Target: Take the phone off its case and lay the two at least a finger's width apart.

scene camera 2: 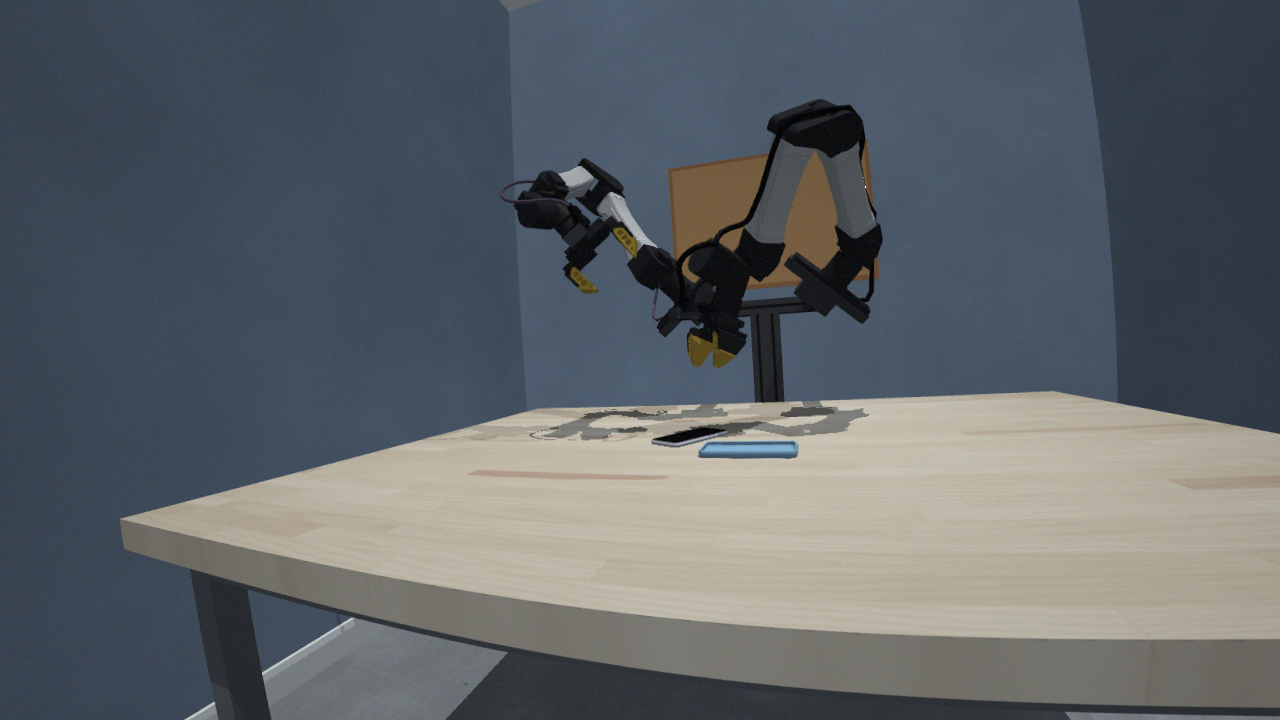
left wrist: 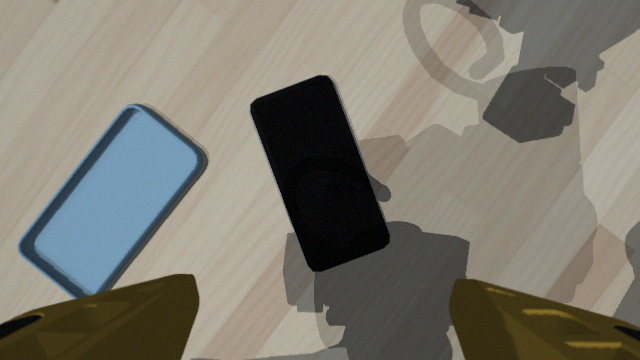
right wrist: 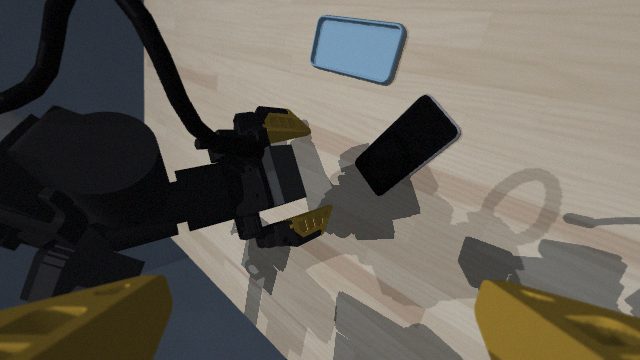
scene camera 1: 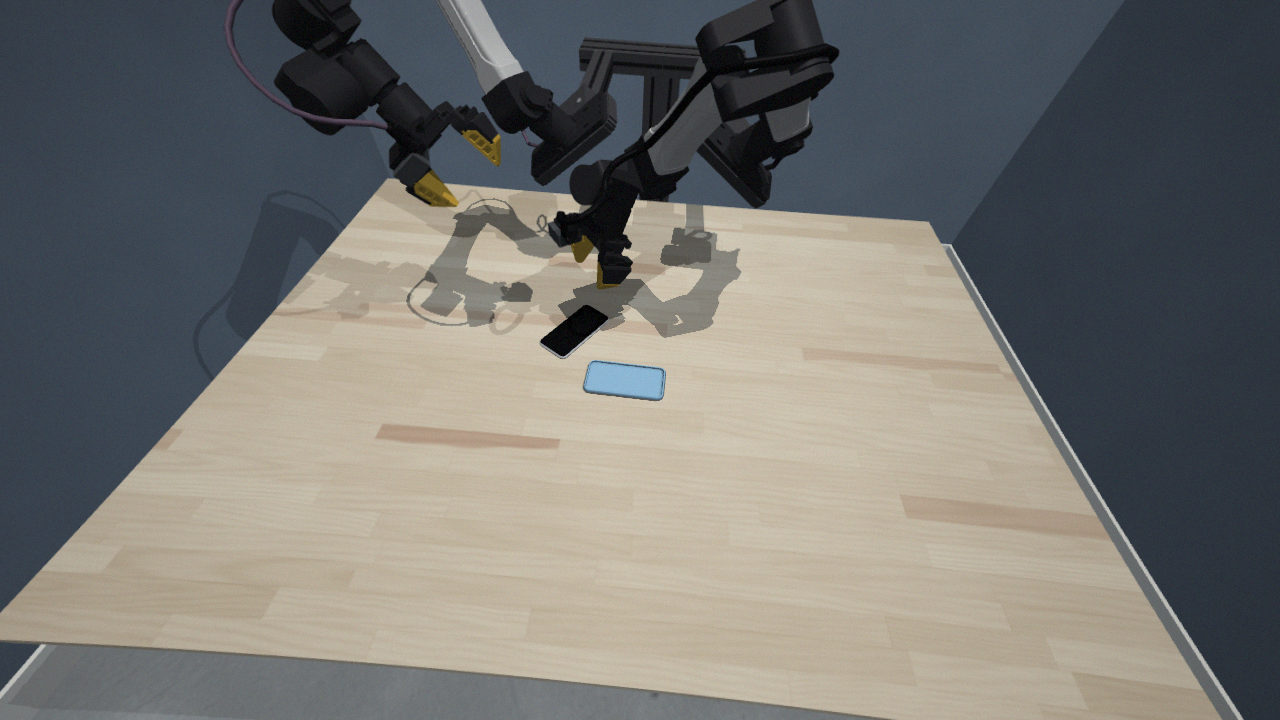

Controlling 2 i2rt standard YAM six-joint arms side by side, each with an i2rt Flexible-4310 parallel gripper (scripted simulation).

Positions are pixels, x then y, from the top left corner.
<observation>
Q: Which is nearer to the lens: the black phone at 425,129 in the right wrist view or the light blue phone case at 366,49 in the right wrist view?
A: The black phone.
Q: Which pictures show my right gripper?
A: Scene camera 2, the right wrist view and scene camera 1 only.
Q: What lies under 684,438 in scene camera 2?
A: A black phone.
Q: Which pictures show my left gripper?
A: Scene camera 2, the left wrist view, the right wrist view and scene camera 1: all of them.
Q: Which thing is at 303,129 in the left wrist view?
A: A black phone.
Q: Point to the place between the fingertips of my right gripper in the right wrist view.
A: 322,291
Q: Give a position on a black phone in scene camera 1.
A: At 574,331
</observation>
